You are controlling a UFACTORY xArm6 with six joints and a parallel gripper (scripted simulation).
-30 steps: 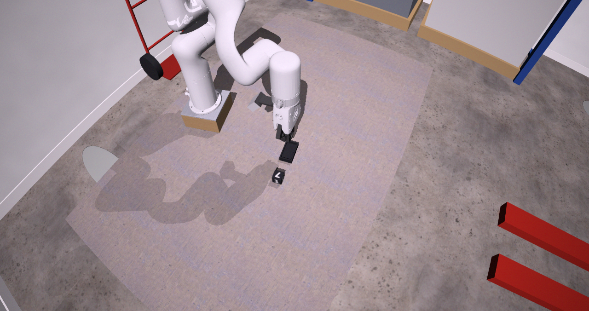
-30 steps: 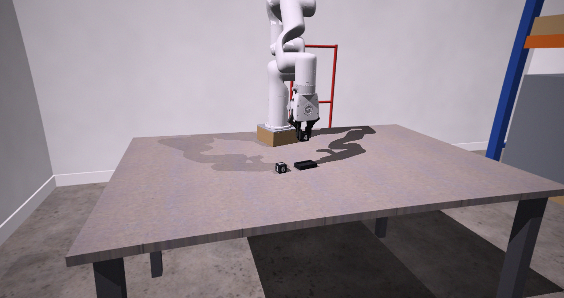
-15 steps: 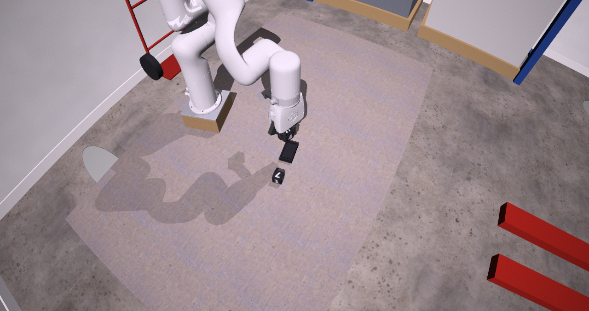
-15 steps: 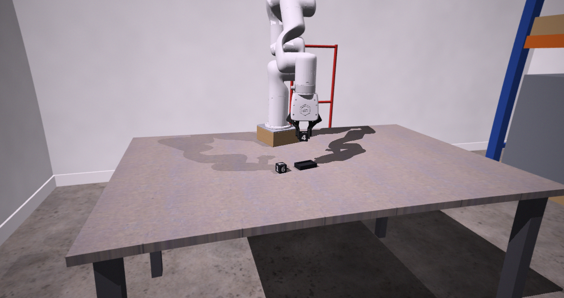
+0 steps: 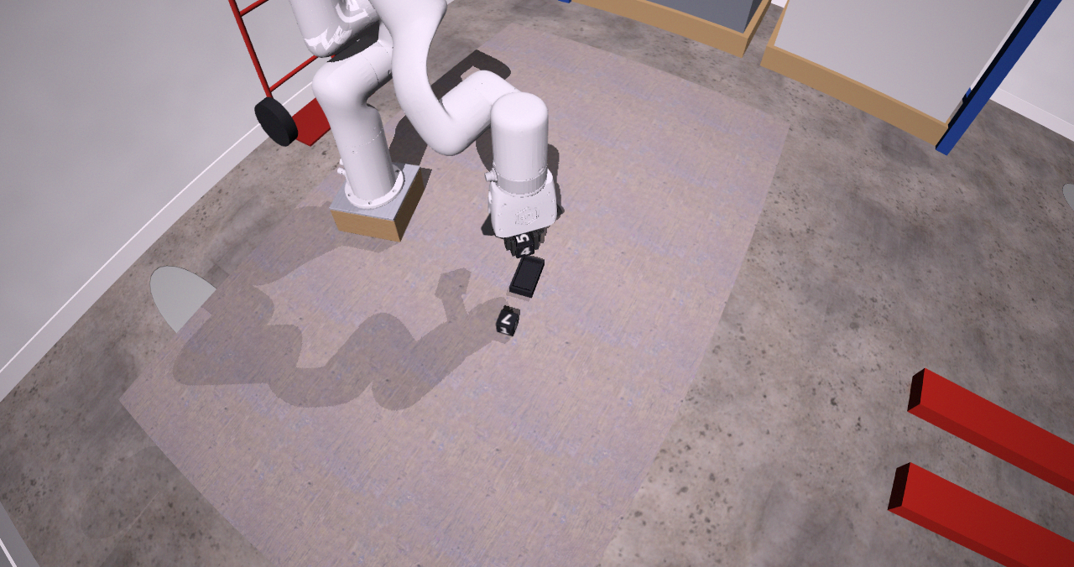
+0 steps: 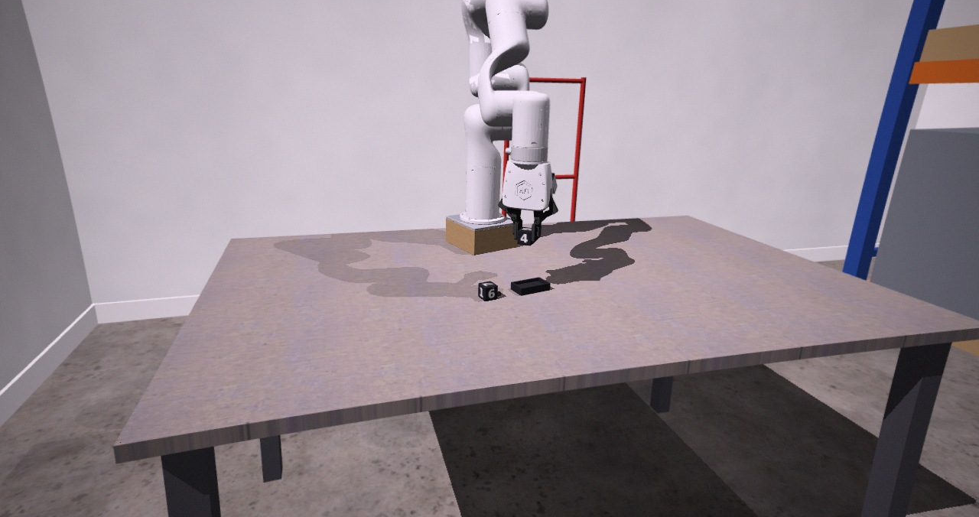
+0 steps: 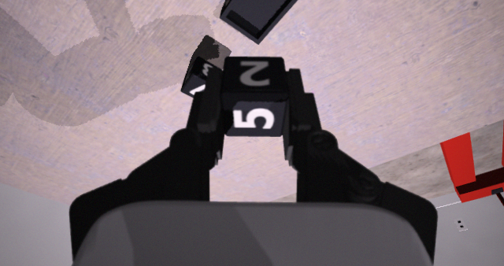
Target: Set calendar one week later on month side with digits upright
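Right now the black tray is 13 cm below my hand and 2 cm to the left of it.
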